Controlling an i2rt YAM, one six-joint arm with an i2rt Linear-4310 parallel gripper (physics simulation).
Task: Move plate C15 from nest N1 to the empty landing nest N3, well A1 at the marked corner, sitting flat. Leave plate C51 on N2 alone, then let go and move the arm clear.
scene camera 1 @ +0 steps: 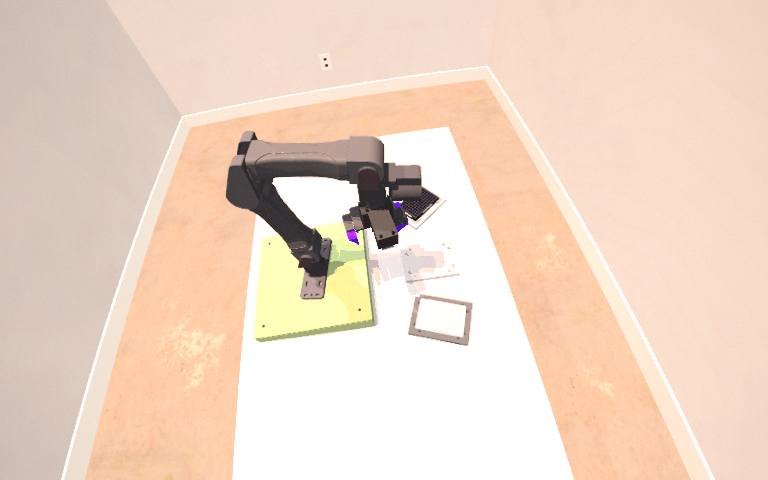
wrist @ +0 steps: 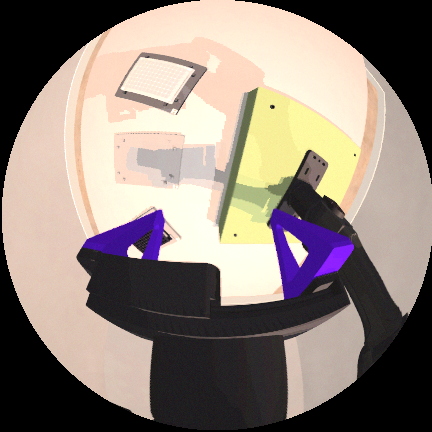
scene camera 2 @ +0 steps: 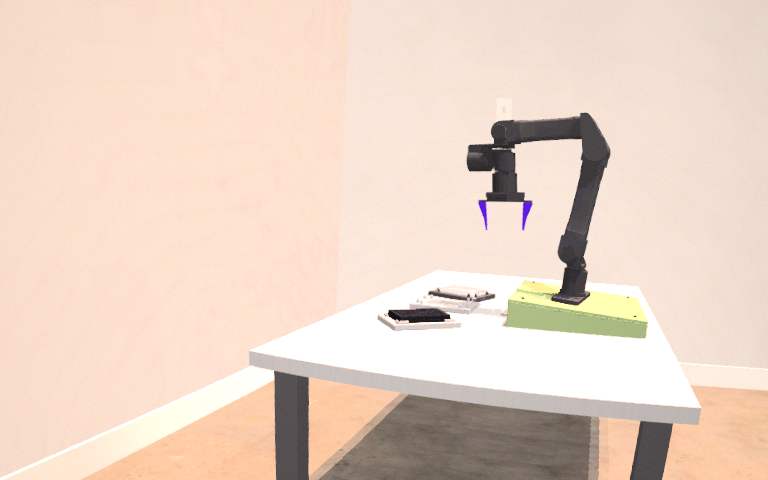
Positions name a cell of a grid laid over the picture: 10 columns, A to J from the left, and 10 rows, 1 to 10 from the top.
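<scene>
Black perforated plate (scene camera 2: F7). Grey-framed plate (scene camera 1: F7), (wrist: D2). Gripper (scene camera 2: G5), (scene camera 1: E5), (wrist: F5): open, holding nothing.
</scene>
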